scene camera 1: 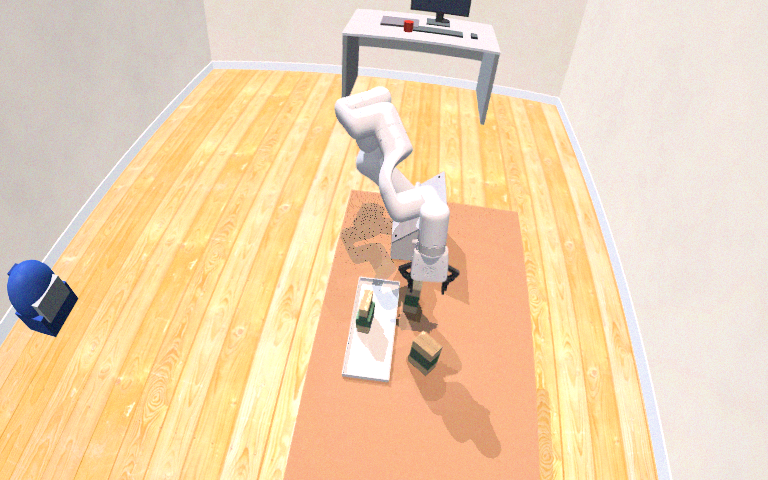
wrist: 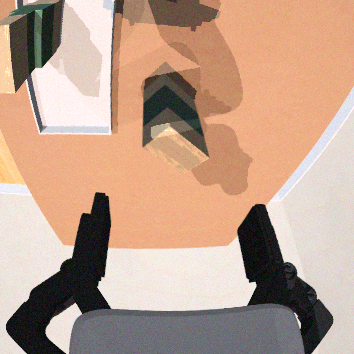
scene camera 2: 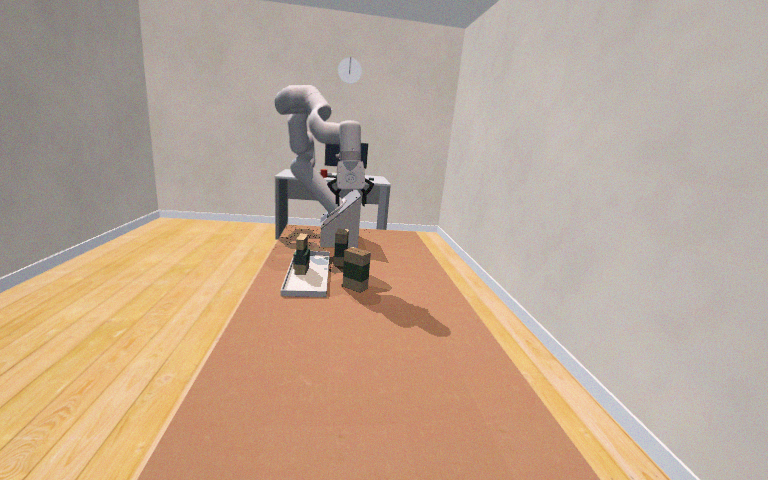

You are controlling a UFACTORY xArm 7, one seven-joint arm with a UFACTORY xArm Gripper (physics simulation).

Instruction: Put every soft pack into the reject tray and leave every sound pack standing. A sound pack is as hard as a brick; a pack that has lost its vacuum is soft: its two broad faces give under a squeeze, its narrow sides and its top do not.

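Where they show: gripper, fingertip midpoint: (scene camera 1: 426, 290) (wrist: 180, 213) (scene camera 2: 351, 206); arm's base at its link origin: (scene camera 2: 337, 208).
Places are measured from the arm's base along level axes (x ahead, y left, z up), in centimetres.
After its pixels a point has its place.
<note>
Three tan packs with dark green bands show. One pack (scene camera 1: 365, 318) @(x 49.7, y -6.6, z -7.0 cm) (scene camera 2: 301, 259) @(x 49.8, y -6.8, z -10.1 cm) (wrist: 37, 42) @(x 46.1, y -5.6, z -8.3 cm) stands in the white reject tray (scene camera 1: 367, 369) @(x 63.1, y -2.4, z -16.3 cm) (scene camera 2: 304, 289) @(x 61.6, y -3.0, z -16.5 cm) (wrist: 75, 120) @(x 64.9, y -2.1, z -16.4 cm). The front pack (scene camera 1: 424, 355) @(x 59.3, y 14.2, z -5.6 cm) (scene camera 2: 356, 269) @(x 59.5, y 14.5, z -8.3 cm) (wrist: 175, 107) @(x 53.4, y 13.7, z -8.2 cm) stands upright on the mat, right of the tray and turned at an angle. The back pack (scene camera 1: 412, 301) @(x 37.2, y 6.7, z -9.6 cm) (scene camera 2: 340, 249) @(x 37.2, y 6.4, z -9.2 cm) stands close to the tray's right side; I cannot make it out in the wrist view. My gripper (scene camera 1: 427, 290) @(x 47.5, y 10.4, z 11.4 cm) (scene camera 2: 351, 203) @(x 47.5, y 10.4, z 11.4 cm) (wrist: 180, 213) @(x 47.5, y 10.4, z 11.4 cm) is open and empty, above the packs. In camera 1 it partly overlaps the back pack's top.
The arm's base (scene camera 2: 341, 229) @(x 13.0, y 4.1, z -7.0 cm) stands behind the packs on the orange mat (scene camera 1: 407, 424) @(x 78.8, y 14.1, z -16.7 cm) (scene camera 2: 362, 367) @(x 100.7, y 19.2, z -16.7 cm). The tray's low walls run along the packs' left side. A desk (scene camera 1: 487, 38) stands far behind the arm, and a blue object (scene camera 1: 31, 283) lies far left.
</note>
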